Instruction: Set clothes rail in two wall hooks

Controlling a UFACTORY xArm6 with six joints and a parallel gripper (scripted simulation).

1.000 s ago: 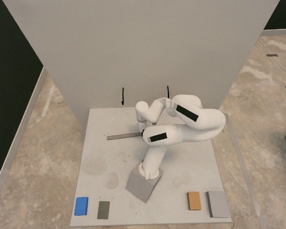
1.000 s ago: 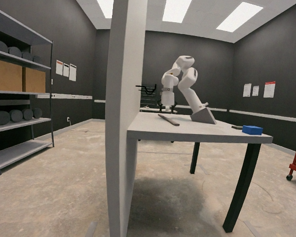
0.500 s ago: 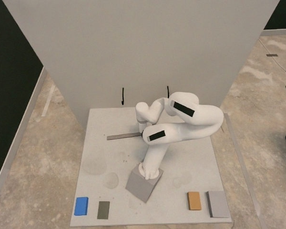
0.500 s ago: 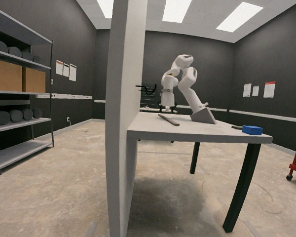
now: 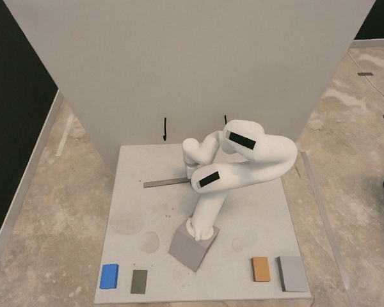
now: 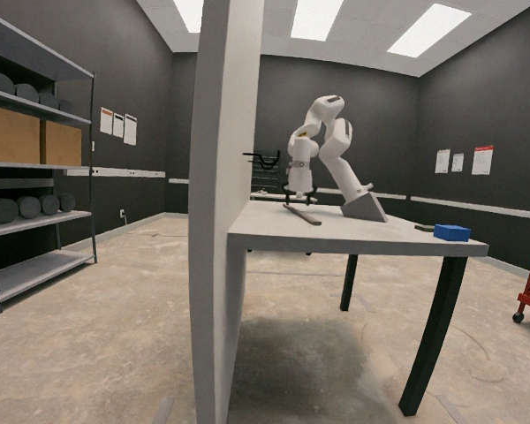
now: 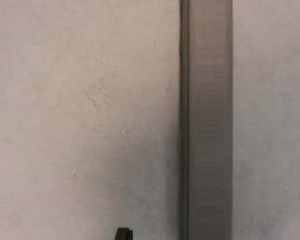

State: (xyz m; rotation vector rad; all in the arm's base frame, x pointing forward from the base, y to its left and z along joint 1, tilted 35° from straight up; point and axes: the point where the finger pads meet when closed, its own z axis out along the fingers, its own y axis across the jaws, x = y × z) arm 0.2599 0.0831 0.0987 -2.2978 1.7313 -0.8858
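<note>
The clothes rail is 4 cm below my hand. The rest, counted from my hand: orange block (42 cm behind, 32 cm to the right, 2 cm below); dark grey block (50 cm behind, 19 cm to the left, 4 cm below); wall panel (27 cm ahead, 38 cm above).
</note>
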